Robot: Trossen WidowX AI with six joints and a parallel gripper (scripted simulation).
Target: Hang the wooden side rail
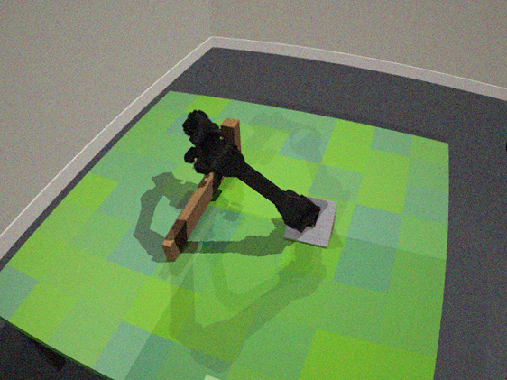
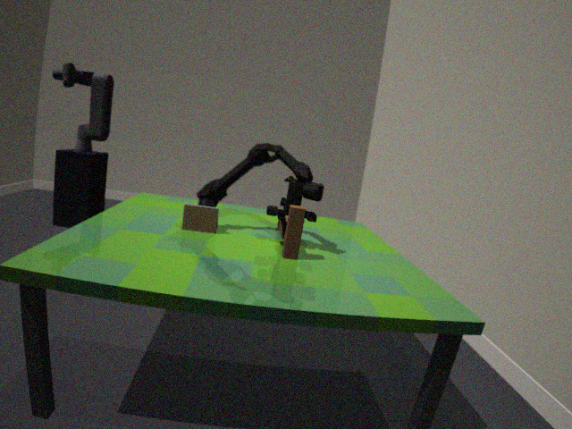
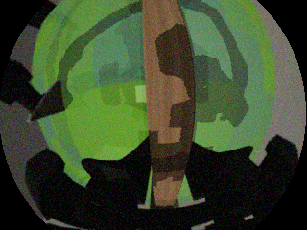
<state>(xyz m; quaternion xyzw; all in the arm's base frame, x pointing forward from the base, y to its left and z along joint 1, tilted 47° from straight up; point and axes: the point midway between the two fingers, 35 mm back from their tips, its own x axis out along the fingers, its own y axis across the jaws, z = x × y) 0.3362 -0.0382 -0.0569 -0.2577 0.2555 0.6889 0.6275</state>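
Now: the headboard post 140 mm to the right of my gripper tip, 40 mm above it and 10 mm ahead of it.
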